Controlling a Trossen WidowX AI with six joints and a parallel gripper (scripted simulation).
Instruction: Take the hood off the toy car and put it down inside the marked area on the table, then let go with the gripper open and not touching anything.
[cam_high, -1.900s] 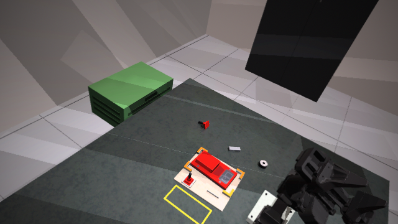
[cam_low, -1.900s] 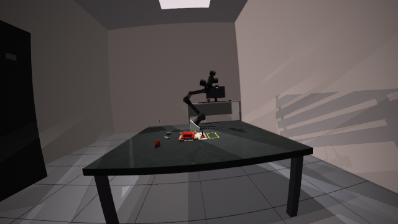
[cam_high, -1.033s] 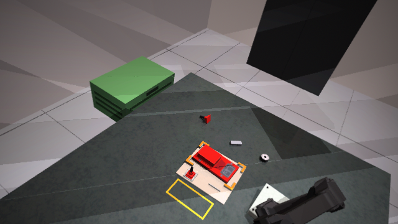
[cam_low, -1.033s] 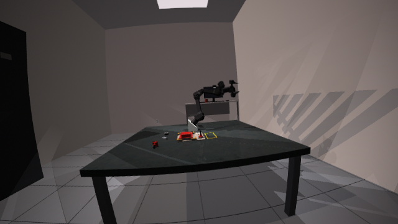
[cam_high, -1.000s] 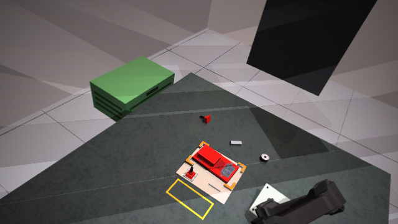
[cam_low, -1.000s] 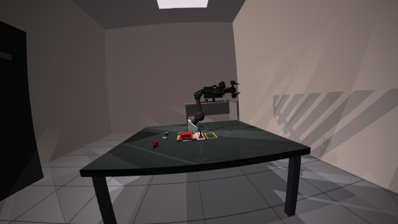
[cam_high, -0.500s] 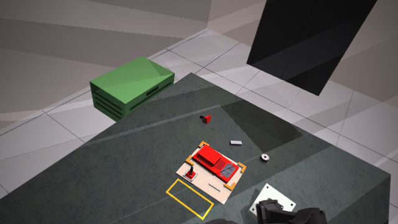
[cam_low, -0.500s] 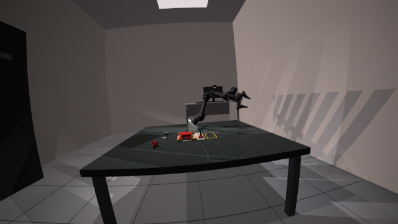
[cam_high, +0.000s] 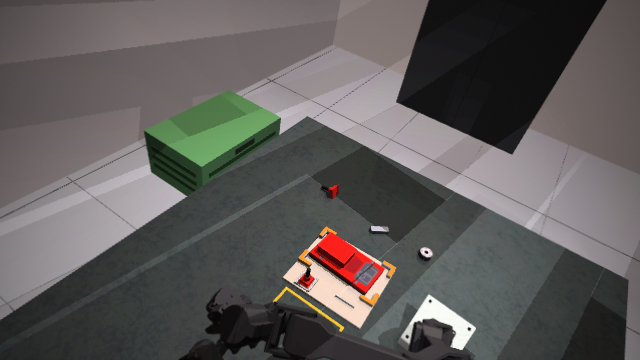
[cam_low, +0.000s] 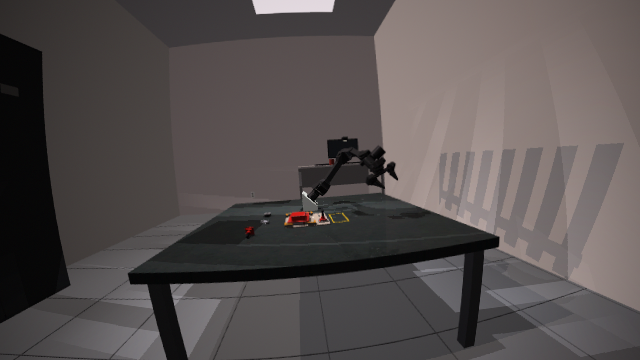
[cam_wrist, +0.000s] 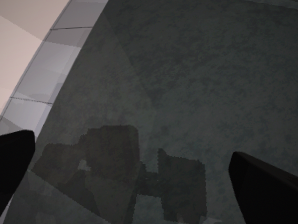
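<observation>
Now: gripper tip 50 mm past the hood, 490 mm to the left of it and 130 mm above it. Also, from my gripper tip: grey ring 260 mm behind, 690 mm to the right, 170 mm below.
</observation>
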